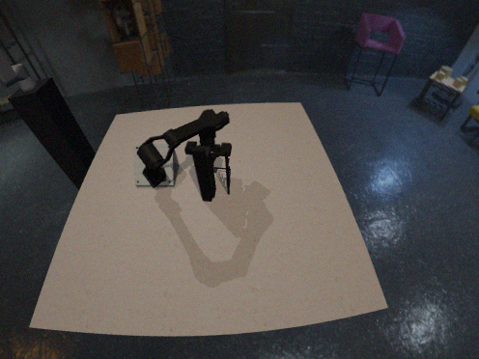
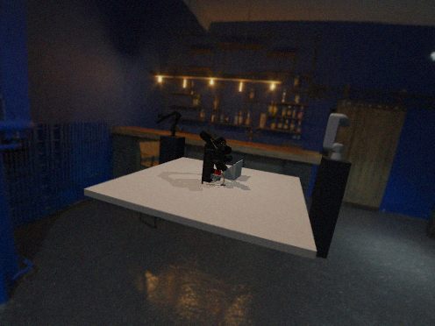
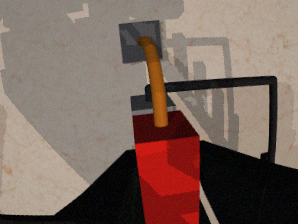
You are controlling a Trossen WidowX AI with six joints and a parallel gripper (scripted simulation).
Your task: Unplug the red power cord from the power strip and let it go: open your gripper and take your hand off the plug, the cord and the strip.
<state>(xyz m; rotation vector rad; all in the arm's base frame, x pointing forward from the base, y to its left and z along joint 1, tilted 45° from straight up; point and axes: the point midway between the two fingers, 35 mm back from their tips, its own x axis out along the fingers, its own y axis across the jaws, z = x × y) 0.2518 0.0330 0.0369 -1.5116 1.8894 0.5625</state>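
Right now the red plug is 3 cm to the right of my gripper tip.
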